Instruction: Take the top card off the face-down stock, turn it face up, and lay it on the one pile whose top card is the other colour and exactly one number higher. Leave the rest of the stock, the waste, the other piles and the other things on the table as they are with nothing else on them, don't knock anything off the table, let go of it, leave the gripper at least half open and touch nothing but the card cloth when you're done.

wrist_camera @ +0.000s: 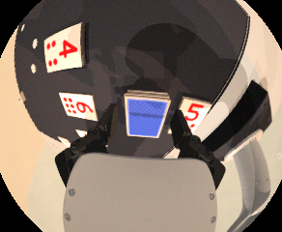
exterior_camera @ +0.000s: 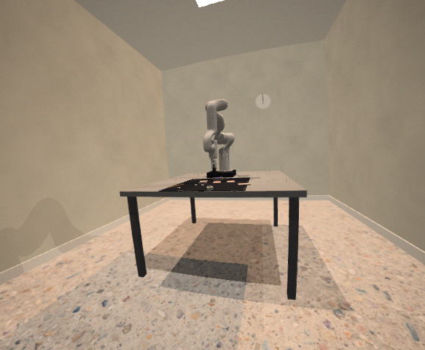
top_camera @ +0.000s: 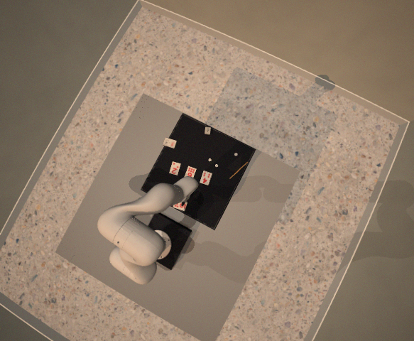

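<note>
Now: hand 9 cm past the red 5 card, 5 cm above it and 2 cm to the right of it. Round my hand: black card cloth: 18 cm ahead, 7 cm below, 1 cm to the left; then thin wooden stick: 29 cm ahead, 26 cm to the right, 5 cm below; then small block: 47 cm ahead, 5 cm to the left, 4 cm below.
</note>
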